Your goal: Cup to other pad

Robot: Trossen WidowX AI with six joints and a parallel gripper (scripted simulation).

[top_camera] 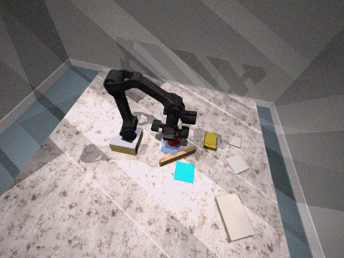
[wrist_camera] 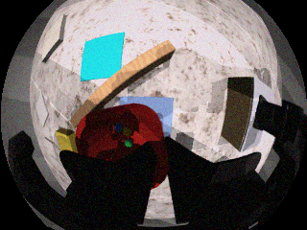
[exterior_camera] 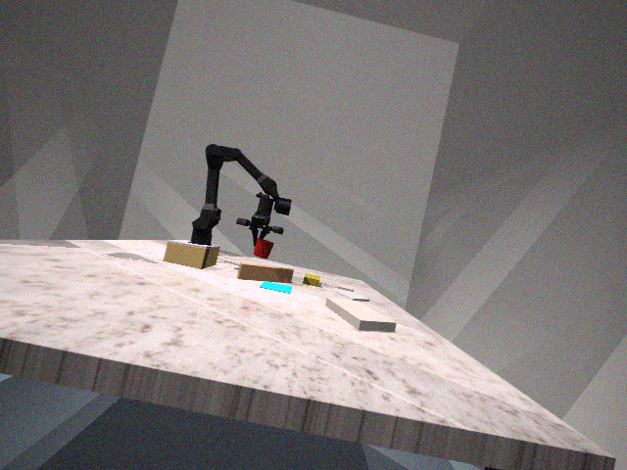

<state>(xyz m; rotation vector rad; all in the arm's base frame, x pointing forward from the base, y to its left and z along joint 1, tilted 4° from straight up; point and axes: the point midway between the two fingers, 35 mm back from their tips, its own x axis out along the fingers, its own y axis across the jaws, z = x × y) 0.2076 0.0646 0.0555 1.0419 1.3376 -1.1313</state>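
Now: the cyan pad 15 cm ahead of my gripper tip, 10 cm to the right of it and 13 cm below it. Round my gripper tip: wooden bar 8 cm ahead, 3 cm to the right, 10 cm below; red cup 3 cm ahead; blue pad 2 cm ahead, 3 cm to the left, 13 cm below.
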